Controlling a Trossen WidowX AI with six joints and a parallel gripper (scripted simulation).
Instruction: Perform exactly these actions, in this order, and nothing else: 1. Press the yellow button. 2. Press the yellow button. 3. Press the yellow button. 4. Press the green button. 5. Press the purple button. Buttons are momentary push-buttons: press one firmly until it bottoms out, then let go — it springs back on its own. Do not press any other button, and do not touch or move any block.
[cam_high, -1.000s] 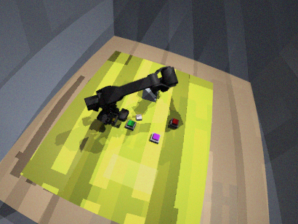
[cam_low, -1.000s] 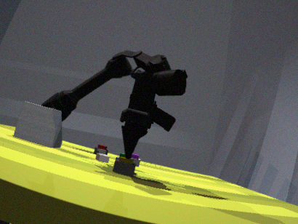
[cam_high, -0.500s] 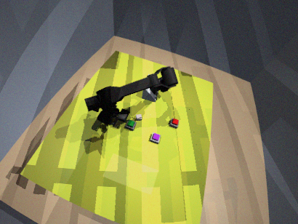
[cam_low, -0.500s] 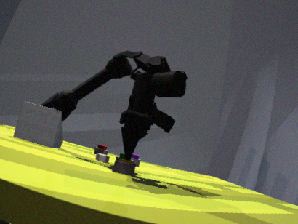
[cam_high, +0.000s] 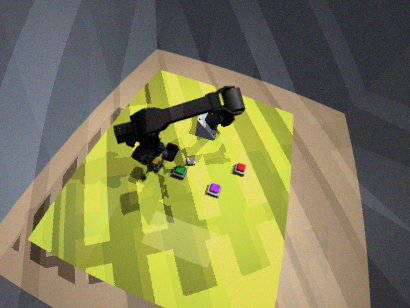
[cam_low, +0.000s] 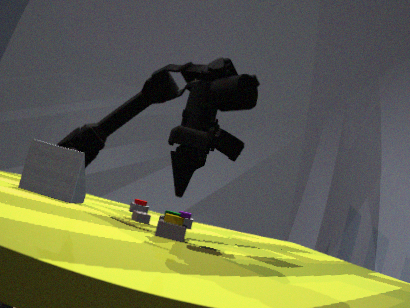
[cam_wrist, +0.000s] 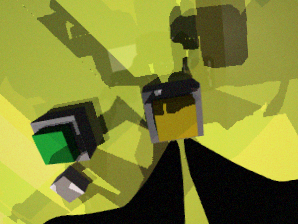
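Now: the yellow button 40 mm below my gripper tip. Also, from my gripper tip: purple button (10 mm ahead, 270 mm to the left, 40 mm below); then small white block (80 mm behind, 130 mm to the left, 60 mm below); then green button (10 mm behind, 110 mm to the left, 40 mm below).
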